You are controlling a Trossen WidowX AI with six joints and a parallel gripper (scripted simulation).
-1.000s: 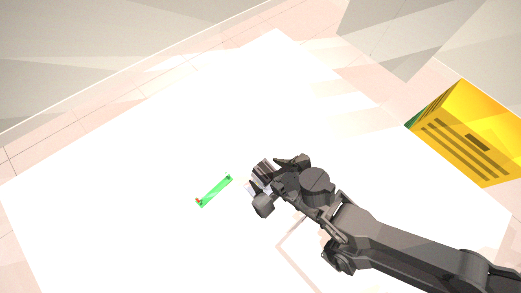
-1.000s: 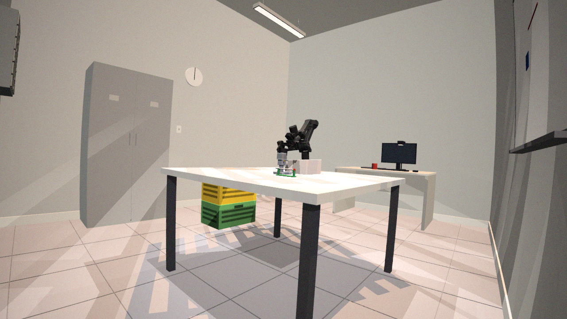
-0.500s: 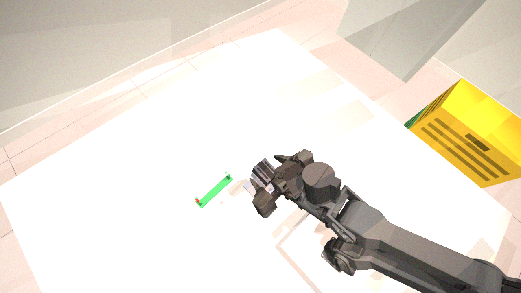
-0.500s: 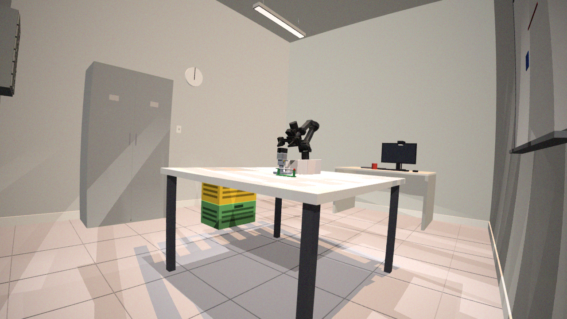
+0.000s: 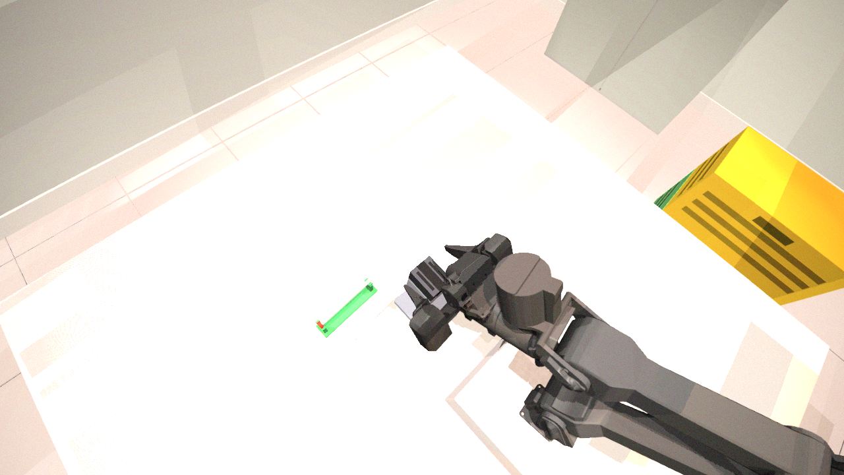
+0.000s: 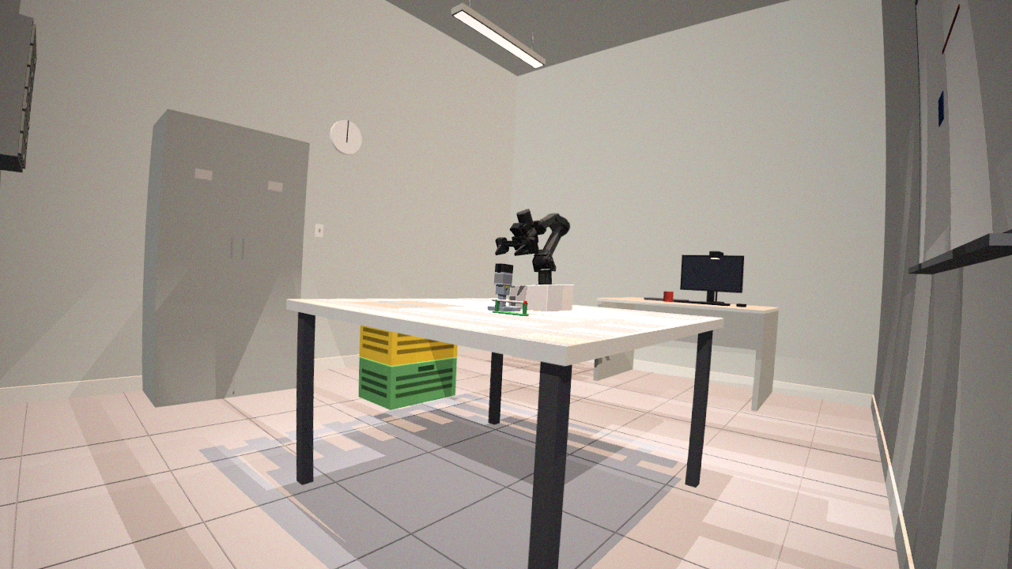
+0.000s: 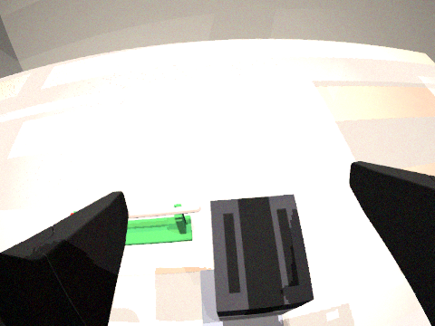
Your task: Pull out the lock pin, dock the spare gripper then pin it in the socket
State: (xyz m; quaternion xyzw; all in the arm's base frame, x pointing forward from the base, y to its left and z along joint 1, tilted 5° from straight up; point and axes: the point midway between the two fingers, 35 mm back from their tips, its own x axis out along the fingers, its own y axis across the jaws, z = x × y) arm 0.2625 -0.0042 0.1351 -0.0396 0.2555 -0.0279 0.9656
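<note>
Right now the pin cradle is 10 cm ahead of my gripper tip, 10 cm to the left of it and 19 cm below it. From my gripper tip the other things lie so: socket 2 cm behind, 17 cm below; spare gripper 1 cm behind, 1 cm to the right, 9 cm below.
</note>
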